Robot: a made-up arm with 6 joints. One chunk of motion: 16 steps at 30 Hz.
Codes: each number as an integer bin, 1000 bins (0 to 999) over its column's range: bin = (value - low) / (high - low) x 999, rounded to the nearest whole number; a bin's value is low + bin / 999 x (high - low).
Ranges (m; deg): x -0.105..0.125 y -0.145..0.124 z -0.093..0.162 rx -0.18..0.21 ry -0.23..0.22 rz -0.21..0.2
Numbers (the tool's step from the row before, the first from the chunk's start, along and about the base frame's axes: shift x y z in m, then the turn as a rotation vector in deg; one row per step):
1: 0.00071 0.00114 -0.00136 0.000 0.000 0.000
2: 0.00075 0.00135 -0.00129 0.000 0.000 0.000
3: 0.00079 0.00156 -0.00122 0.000 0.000 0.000
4: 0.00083 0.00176 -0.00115 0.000 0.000 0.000
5: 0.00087 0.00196 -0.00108 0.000 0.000 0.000
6: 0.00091 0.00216 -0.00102 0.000 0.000 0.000
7: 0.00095 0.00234 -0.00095 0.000 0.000 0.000
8: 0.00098 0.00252 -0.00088 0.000 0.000 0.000
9: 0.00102 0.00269 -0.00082 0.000 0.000 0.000
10: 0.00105 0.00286 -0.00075 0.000 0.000 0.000
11: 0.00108 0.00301 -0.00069 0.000 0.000 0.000
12: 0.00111 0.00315 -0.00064 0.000 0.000 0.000
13: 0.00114 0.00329 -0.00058 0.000 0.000 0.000
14: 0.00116 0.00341 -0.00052 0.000 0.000 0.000
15: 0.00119 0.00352 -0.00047 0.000 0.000 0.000
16: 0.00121 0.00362 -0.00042 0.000 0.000 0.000
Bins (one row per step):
1: 459 543 359 461 511 512
2: 459 544 359 461 511 512
3: 459 544 360 461 511 512
4: 460 545 360 461 511 512
5: 460 546 360 461 511 512
6: 460 547 360 461 511 512
7: 460 547 361 461 511 512
8: 460 548 361 461 511 512
9: 460 548 361 461 511 512
10: 461 549 361 461 511 512
11: 461 550 362 461 511 512
12: 461 550 362 461 511 512
13: 461 551 362 461 511 512
14: 461 551 362 461 511 512
15: 461 552 362 461 511 512
16: 461 552 363 461 511 512

